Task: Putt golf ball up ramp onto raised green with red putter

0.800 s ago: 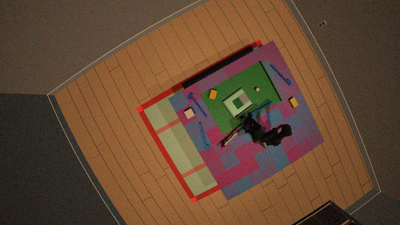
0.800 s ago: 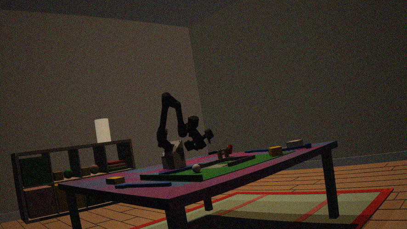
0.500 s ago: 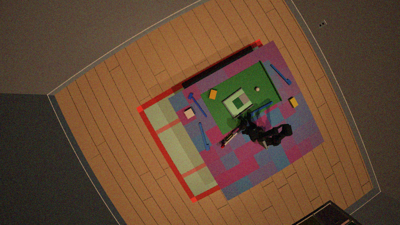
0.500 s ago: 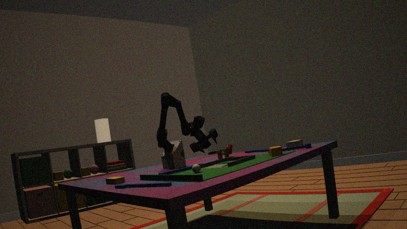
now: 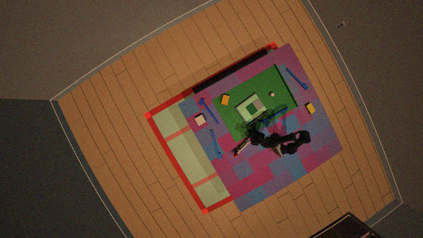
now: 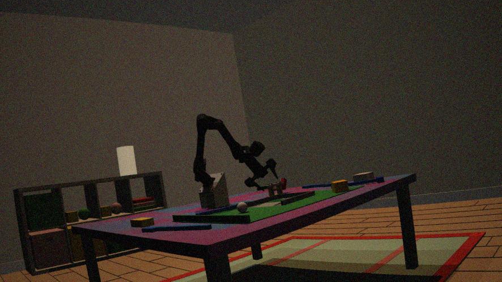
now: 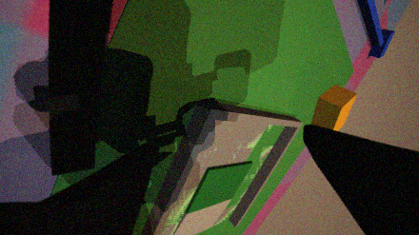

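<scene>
The red putter is 120 mm behind my gripper tip, 110 mm to the left of it and 20 mm below it. Round my gripper tip: golf ball 220 mm ahead, 340 mm to the right, 50 mm below; then putter stand 130 mm behind, 130 mm to the left, 40 mm below; then orange block 350 mm ahead, 110 mm to the left, 50 mm below.
</scene>
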